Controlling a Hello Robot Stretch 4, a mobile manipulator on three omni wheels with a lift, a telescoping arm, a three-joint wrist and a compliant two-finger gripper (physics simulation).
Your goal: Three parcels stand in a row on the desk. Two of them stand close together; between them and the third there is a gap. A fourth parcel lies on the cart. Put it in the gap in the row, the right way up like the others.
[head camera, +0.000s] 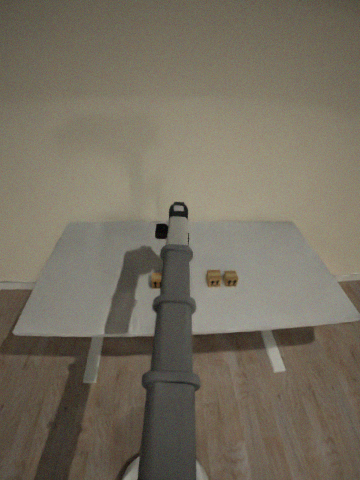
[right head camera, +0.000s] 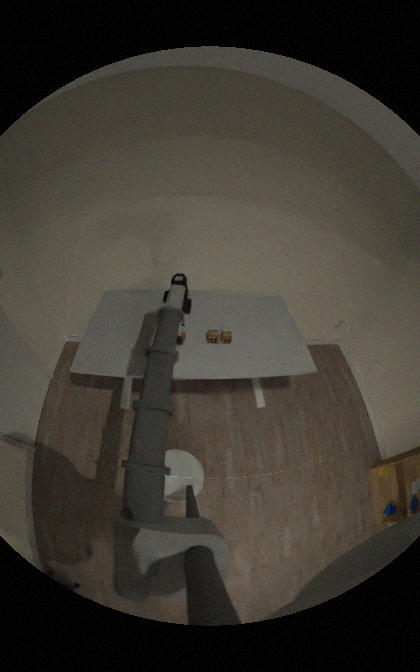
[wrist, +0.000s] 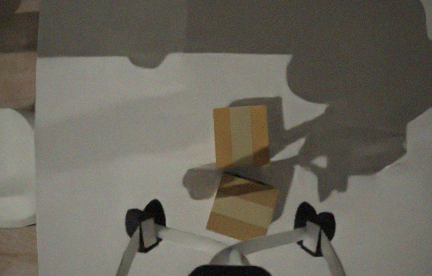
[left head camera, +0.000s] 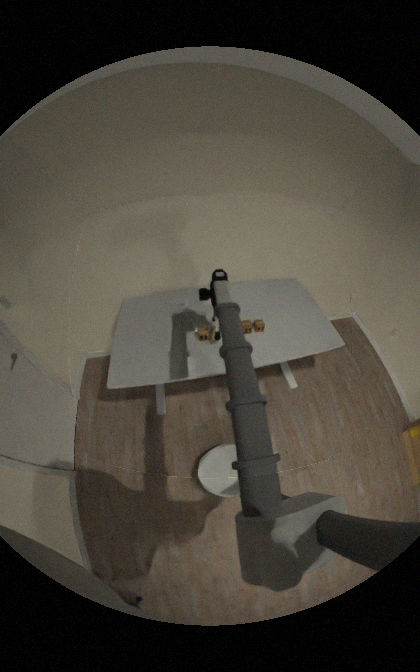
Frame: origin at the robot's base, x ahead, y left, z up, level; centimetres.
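Seen in the pictures: gripper, between the fingertips: (wrist: 229, 219).
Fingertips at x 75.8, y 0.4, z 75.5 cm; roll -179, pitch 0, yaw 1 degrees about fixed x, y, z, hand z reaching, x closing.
A point is followed by its place in that frame.
In the wrist view, my gripper (wrist: 229, 219) {x 75.8, y 0.4, z 75.5 cm} is open above the desk (wrist: 100, 125) {x 60.5, y 9.1, z 69.2 cm} (head camera: 90, 280) {x 76.5, y 40.4, z 69.2 cm} (left head camera: 145, 345) (right head camera: 270, 325). A parcel (wrist: 243, 206) {x 77.0, y 1.4, z 74.7 cm} (left head camera: 212, 333) (right head camera: 183, 336) with a pale tape stripe sits turned askew just ahead of and between the fingers, not gripped. Which way up it is, I cannot tell. Close beside it, nearly touching at a corner, is a squarely set parcel (wrist: 242, 136) {x 76.8, y 7.8, z 74.3 cm} (head camera: 156, 280) {x 74.7, y 8.3, z 74.2 cm} (left head camera: 203, 334), the left one of the row. To the right stand two close parcels, one (head camera: 213, 278) {x 76.8, y -17.6, z 74.9 cm} (left head camera: 246, 327) (right head camera: 213, 336) and the other (head camera: 230, 278) {x 77.4, y -25.6, z 74.7 cm} (left head camera: 259, 325) (right head camera: 226, 337), with arrow marks.
The grey arm (head camera: 172, 340) {x 26.4, y 0.0, z 117.3 cm} (left head camera: 250, 420) (right head camera: 152, 415) reaches over the desk and hides part of the row. A round white object (left head camera: 217, 470) (right head camera: 185, 475) is below the arm, before the desk. A wooden box (right head camera: 377, 495) with blue items stands at the far right. A wall rises behind the desk.
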